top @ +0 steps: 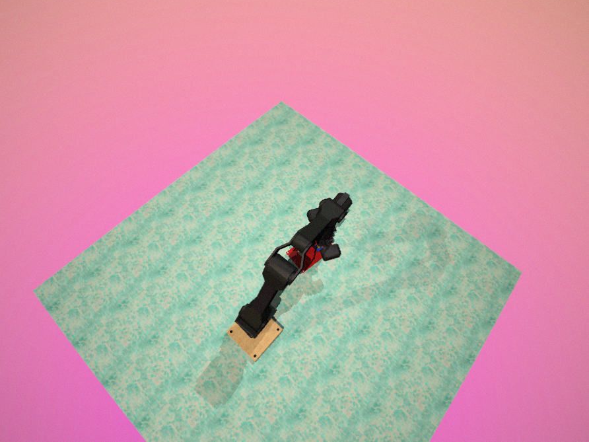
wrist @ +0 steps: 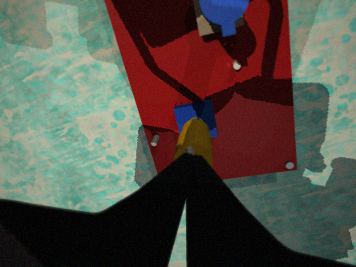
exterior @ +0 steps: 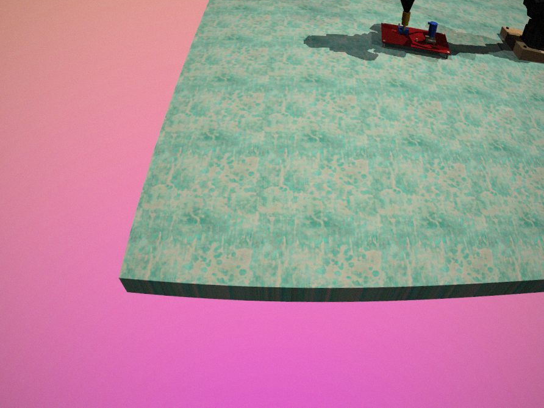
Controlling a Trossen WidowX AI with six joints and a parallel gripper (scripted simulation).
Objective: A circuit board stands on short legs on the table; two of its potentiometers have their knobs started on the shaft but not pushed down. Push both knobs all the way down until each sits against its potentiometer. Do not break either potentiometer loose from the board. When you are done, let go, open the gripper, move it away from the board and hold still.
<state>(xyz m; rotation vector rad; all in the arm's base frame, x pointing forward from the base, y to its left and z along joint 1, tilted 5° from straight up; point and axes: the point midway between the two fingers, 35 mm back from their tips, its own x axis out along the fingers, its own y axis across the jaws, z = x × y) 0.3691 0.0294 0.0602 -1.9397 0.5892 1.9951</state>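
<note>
Now: gripper tip 3 cm above the blue potentiometer. The rest, counted from my gripper tip: tan potentiometer 6 cm behind, 3 cm to the left, 3 cm below.
</note>
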